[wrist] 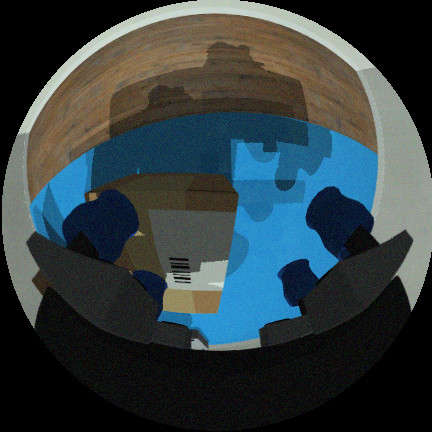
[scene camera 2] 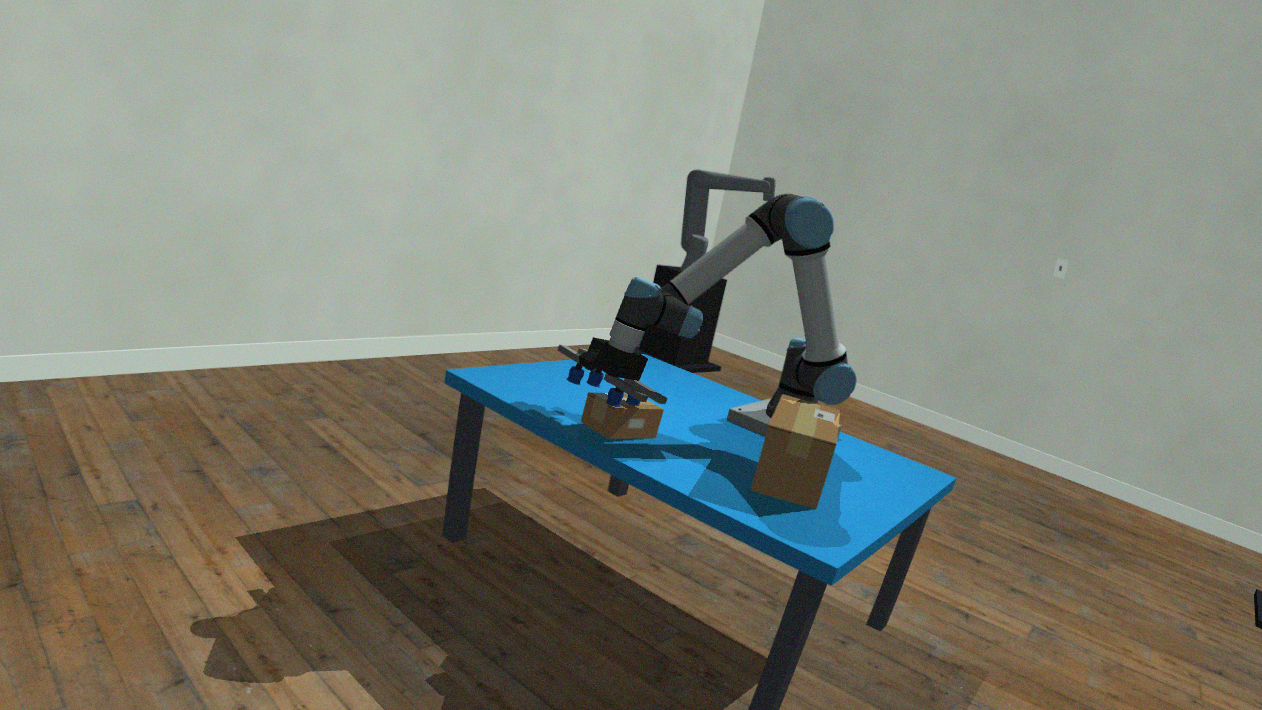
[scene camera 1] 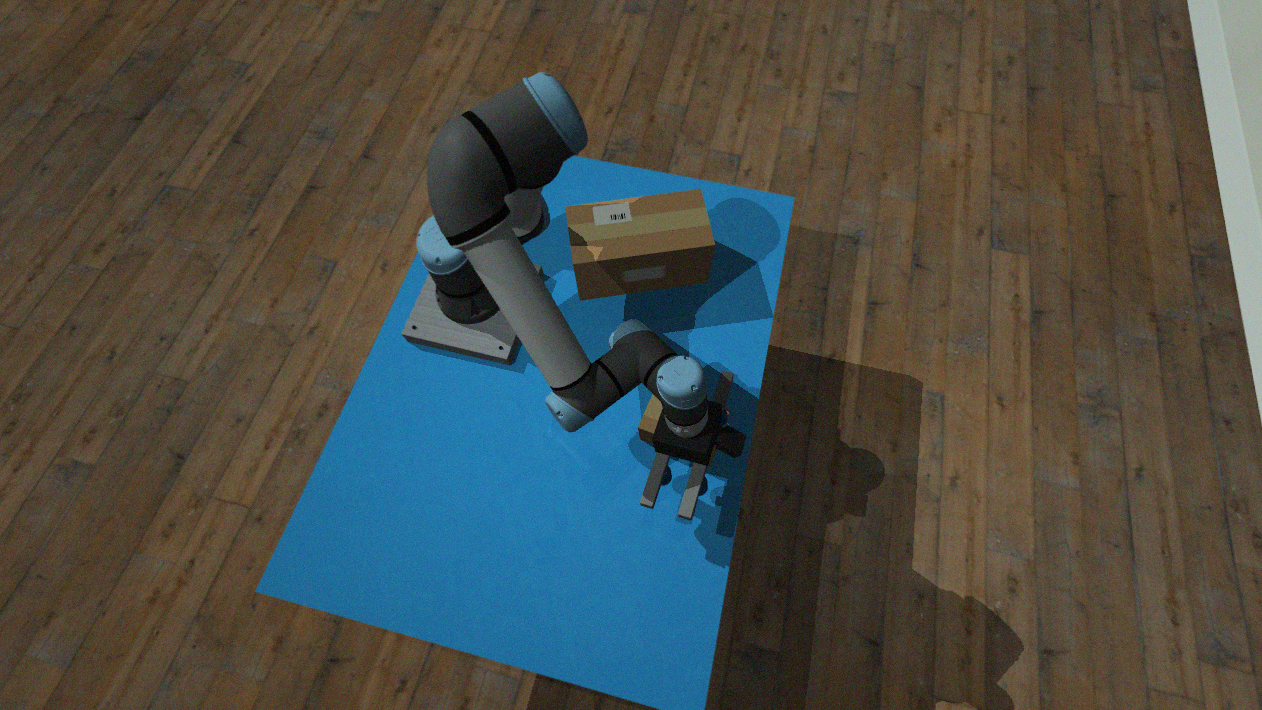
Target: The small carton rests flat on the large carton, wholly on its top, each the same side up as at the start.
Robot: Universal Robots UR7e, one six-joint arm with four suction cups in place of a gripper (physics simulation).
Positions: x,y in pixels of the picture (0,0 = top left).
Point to a large carton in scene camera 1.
632,245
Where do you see a small carton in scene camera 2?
628,421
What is my suction head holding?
A small carton.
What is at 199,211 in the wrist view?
A small carton.
